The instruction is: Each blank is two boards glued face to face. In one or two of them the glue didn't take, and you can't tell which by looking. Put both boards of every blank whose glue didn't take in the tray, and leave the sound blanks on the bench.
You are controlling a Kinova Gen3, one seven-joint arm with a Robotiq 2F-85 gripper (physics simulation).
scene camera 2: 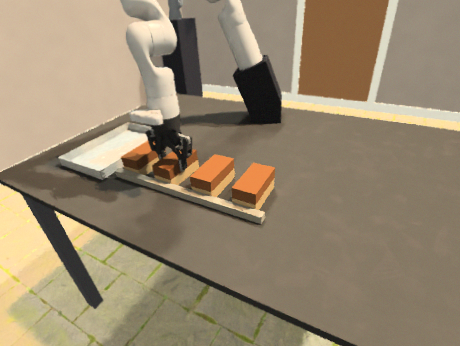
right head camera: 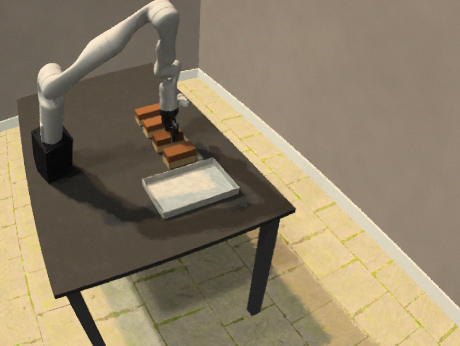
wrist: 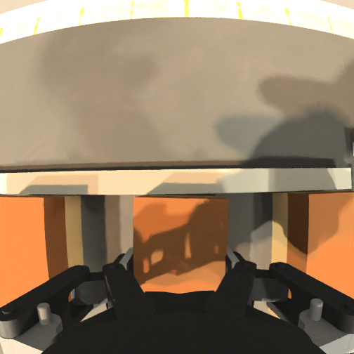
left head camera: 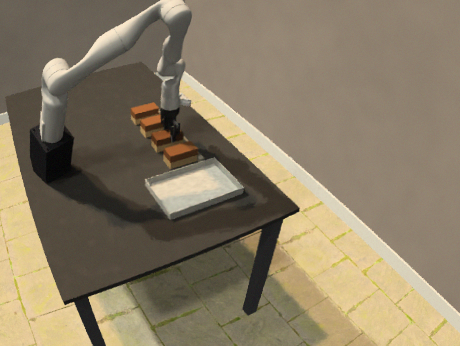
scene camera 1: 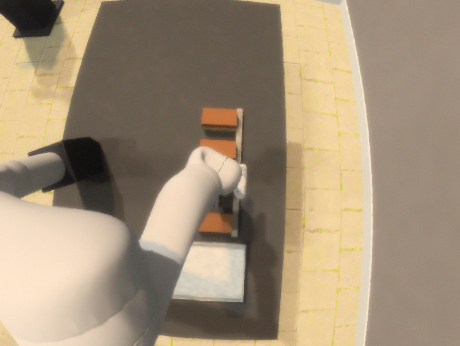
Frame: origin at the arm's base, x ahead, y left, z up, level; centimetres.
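Where they show: gripper, fingertip midpoint: [scene camera 2: 173, 167] [right head camera: 170, 138] [left head camera: 169, 137]; arm's base, link origin: [scene camera 2: 250, 64] [right head camera: 51, 134] [left head camera: 51, 133] [scene camera 1: 51, 167].
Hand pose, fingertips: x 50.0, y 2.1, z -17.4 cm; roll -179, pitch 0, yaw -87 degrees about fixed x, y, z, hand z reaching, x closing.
Observation:
Each offset is from my fingertips to the top centre of the thing. Level surfaces: height alone.
Four blanks, orange board over tan board, stand in a row. My gripper [left head camera: 173, 136] [right head camera: 173, 136] [scene camera 2: 171, 161] [wrist: 178, 259] is low over the row, its fingers shut on the sides of the blank second from the tray {dx -1.2, dy +0.0, dz +2.6 cm} [left head camera: 160, 137] [right head camera: 160, 138] [scene camera 2: 162, 170] [wrist: 180, 220], whose two boards are together. The blank nearest the tray {dx -0.5, dy -12.0, dz +2.6 cm} [left head camera: 181, 151] [scene camera 1: 216, 223] [scene camera 2: 137, 156] [wrist: 332, 225], the third blank {dx -1.8, dy +12.2, dz +2.6 cm} [left head camera: 151, 123] [scene camera 1: 218, 147] [scene camera 2: 213, 171] [wrist: 20, 230] and the farthest blank {dx -2.6, dy +23.8, dz +2.6 cm} [left head camera: 145, 109] [scene camera 1: 219, 118] [scene camera 2: 254, 181] stand on the bench. The white tray {dx -3.3, dy -29.5, dz -0.4 cm} [left head camera: 207, 202] [scene camera 1: 220, 270] [scene camera 2: 82, 167] is empty.
A pale rail [scene camera 1: 240, 130] [scene camera 2: 190, 194] [wrist: 175, 182] runs along one end of the blanks. The arm's black base [left head camera: 51, 157] [scene camera 2: 260, 92] stands on the dark table {dz -3.4 cm} [left head camera: 110, 250] across from the row. The arm hides part of the row and tray in scene camera 1.

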